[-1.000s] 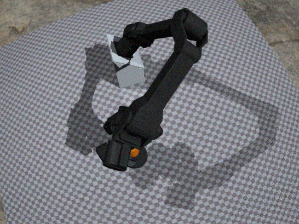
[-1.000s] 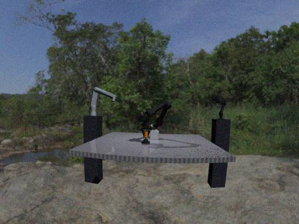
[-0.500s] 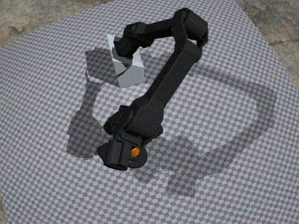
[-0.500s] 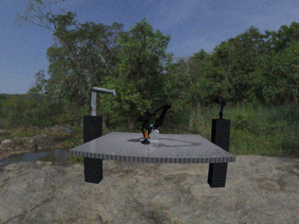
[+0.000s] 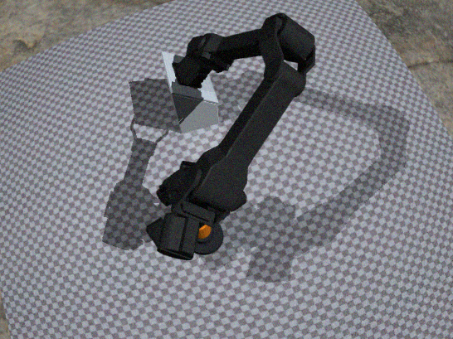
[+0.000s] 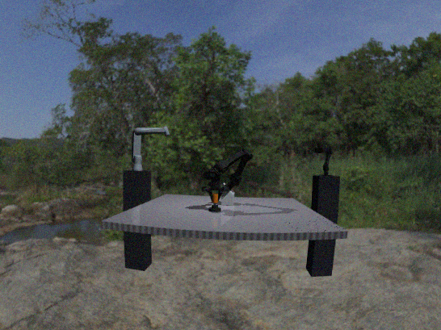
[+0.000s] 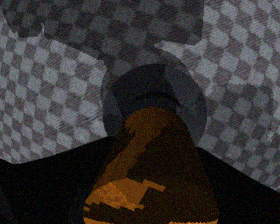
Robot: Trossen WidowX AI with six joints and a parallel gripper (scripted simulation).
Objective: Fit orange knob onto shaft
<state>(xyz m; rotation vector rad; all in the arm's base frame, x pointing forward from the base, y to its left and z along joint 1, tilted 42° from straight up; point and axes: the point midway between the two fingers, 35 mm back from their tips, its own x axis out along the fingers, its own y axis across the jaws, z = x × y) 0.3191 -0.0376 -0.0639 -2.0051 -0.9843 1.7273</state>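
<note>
Now: gripper tip 30 mm below the orange knob. Round my gripper tip: round dark pedestal 40 mm below.
</note>
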